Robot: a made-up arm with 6 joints. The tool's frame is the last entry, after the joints.
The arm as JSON. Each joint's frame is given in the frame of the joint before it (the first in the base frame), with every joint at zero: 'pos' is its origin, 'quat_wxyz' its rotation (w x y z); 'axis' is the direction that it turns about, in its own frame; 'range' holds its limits. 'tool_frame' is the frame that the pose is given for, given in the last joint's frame.
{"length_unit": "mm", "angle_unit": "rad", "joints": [
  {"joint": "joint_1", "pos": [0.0, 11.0, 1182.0], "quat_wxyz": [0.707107, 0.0, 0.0, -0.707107], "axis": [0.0, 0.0, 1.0], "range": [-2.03, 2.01]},
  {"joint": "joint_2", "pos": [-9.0, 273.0, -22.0], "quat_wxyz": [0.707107, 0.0, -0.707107, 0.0], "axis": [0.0, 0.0, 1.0], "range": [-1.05, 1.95]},
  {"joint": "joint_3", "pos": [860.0, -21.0, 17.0], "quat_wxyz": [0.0, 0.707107, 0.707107, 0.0], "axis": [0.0, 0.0, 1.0], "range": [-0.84, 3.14]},
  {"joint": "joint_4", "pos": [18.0, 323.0, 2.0], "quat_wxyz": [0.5, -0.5, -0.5, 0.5], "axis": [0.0, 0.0, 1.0], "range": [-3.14, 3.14]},
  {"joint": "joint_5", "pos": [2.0, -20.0, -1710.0], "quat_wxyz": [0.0, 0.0, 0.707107, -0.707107], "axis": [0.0, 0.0, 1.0], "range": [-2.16, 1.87]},
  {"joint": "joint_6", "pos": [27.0, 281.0, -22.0], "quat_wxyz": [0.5, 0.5, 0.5, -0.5], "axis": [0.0, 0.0, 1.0], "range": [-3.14, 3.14]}
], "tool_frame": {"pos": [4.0, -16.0, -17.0], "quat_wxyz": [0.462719, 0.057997, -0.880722, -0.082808]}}
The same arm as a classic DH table. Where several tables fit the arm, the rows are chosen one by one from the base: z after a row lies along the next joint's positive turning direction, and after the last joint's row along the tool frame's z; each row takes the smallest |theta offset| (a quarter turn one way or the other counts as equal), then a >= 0, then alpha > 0; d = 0 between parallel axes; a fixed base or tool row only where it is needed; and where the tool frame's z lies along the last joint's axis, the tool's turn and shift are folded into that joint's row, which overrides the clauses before.
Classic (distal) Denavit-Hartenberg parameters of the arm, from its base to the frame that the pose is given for. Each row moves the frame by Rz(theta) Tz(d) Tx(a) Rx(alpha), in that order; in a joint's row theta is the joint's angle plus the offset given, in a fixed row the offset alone. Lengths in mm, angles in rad.
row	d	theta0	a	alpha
base (fixed)	0	1.5708	11	0
joint_1	1160	-1.5708	273	-1.5708
joint_2	0	1.5464	-860.3	3.1416
joint_3	-24	-0.0244	-323	1.5708
joint_4	-1728	0	-2	-1.5708
joint_5	-2	0	27	1.5708
joint_6	-301.9	-0.1113	-15.5	-2.1629
tool (fixed)	-6.9	-1.8136	0	0
Joint limits (rad, base to tool): -2.03..2.01 -1.05..1.95 -0.84..3.14 -3.14..3.14 -2.16..1.87 -3.14..3.14

